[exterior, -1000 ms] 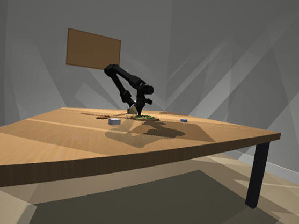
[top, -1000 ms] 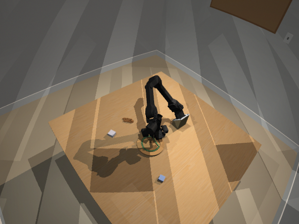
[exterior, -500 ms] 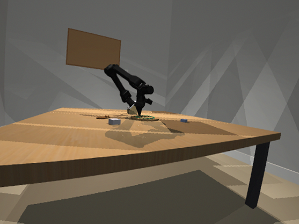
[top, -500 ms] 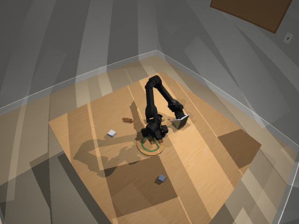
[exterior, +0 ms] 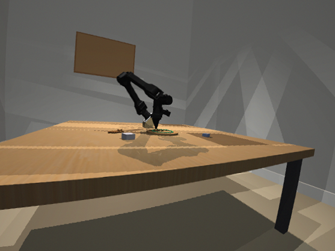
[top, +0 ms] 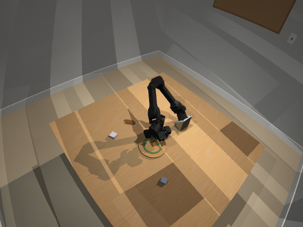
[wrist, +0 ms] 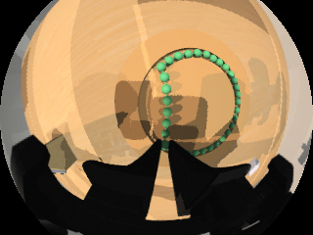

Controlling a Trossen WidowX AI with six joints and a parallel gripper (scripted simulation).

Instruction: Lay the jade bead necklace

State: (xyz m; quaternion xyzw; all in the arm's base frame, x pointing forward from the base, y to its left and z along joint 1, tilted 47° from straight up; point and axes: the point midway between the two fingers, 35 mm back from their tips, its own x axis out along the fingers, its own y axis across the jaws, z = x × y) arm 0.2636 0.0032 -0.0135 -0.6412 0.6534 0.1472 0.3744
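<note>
Now: gripper tip 50 mm short of the round wooden bead board, 30 mm to the right of it and 10 mm above it. The rest, counted from my gripper tip: blue block (140 mm ahead, 290 mm to the left, 10 mm below); pale grey block (250 mm ahead, 180 mm to the right, 10 mm below).
</note>
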